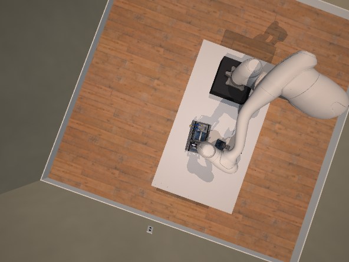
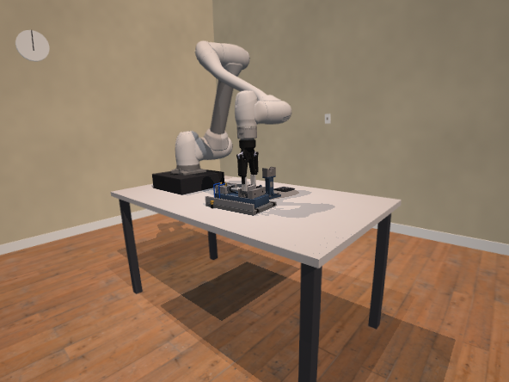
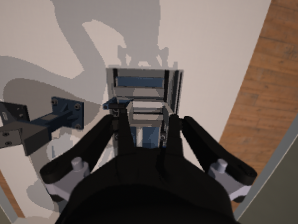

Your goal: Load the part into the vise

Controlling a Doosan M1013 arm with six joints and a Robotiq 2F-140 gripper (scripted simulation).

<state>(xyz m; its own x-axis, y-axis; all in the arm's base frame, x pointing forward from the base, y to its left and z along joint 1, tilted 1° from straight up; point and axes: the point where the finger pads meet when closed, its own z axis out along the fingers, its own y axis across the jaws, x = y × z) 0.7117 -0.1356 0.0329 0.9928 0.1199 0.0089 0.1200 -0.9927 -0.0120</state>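
My hand is 20 mm above the part. The rest, counted from my hand: vise base: 70 mm behind, 10 mm to the left, 80 mm below.
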